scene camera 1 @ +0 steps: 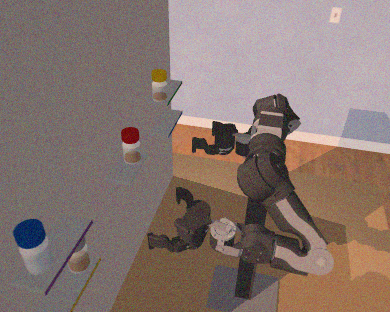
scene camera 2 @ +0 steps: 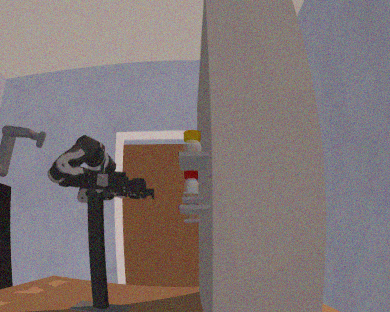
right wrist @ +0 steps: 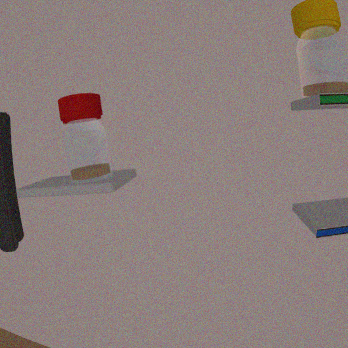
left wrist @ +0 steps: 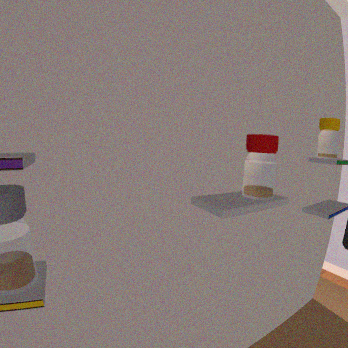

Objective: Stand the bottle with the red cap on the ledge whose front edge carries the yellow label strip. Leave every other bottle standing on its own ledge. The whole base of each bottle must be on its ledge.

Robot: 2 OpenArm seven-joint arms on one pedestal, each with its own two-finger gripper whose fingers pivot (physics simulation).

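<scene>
The red-capped bottle point(scene camera 1: 132, 152) point(scene camera 2: 191, 186) point(left wrist: 260, 172) point(right wrist: 86, 142) stands upright on a grey ledge point(scene camera 1: 120, 174) point(left wrist: 220, 206) point(right wrist: 45, 188). The ledge with the yellow strip point(left wrist: 41, 282) is at lower left in the left wrist view; a grey-capped bottle point(scene camera 1: 79, 261) point(left wrist: 15, 272) stands on it, partly cut off there. My left gripper point(scene camera 1: 166, 217) is open and empty, out from the wall, between the red-capped bottle and the yellow-strip ledge along the wall. My right gripper point(scene camera 1: 206, 136) is open and empty, to the right of the red-capped bottle and apart from it.
The purple-strip ledge point(left wrist: 26, 160) is above the yellow-strip one; a blue-capped bottle point(scene camera 1: 34, 252) stands on it. A yellow-capped bottle point(scene camera 1: 159, 90) point(scene camera 2: 192, 144) point(left wrist: 328, 142) point(right wrist: 324, 62) stands on the green-strip ledge. The blue-strip ledge point(left wrist: 322, 208) point(right wrist: 320, 215) below it bears no visible bottle.
</scene>
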